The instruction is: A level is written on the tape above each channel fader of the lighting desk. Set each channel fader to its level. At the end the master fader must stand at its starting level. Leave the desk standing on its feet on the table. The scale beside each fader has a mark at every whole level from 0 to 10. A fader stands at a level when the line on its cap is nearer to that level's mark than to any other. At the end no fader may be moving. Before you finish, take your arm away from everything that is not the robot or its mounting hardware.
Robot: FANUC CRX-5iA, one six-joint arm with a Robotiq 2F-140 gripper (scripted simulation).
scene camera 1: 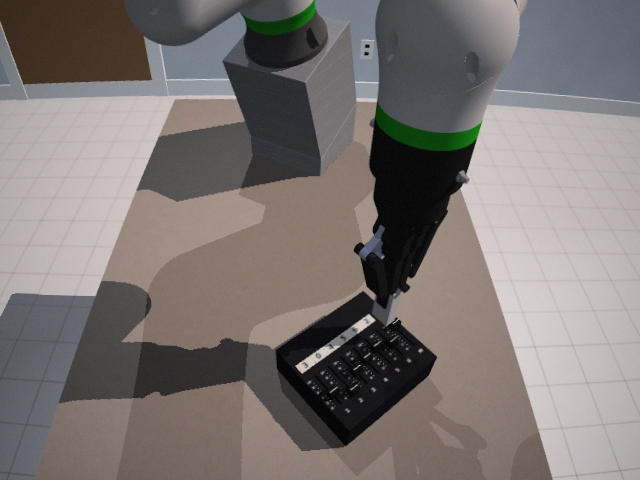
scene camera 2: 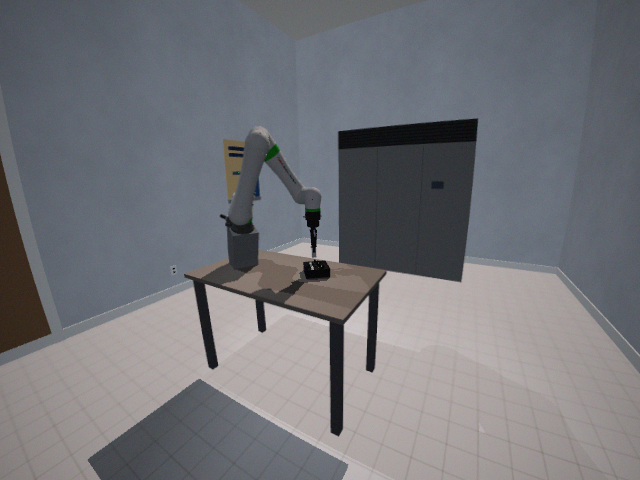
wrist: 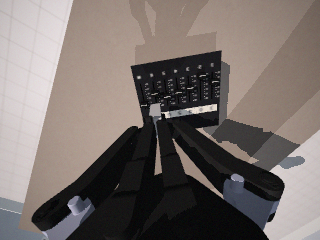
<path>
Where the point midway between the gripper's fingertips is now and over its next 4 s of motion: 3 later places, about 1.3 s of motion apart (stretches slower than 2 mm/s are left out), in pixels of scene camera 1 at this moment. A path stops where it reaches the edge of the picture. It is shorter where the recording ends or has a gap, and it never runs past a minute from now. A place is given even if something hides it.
My gripper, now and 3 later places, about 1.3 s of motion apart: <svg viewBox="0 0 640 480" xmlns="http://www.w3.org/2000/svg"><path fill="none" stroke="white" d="M383 316L380 325L380 330L387 337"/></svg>
</path>
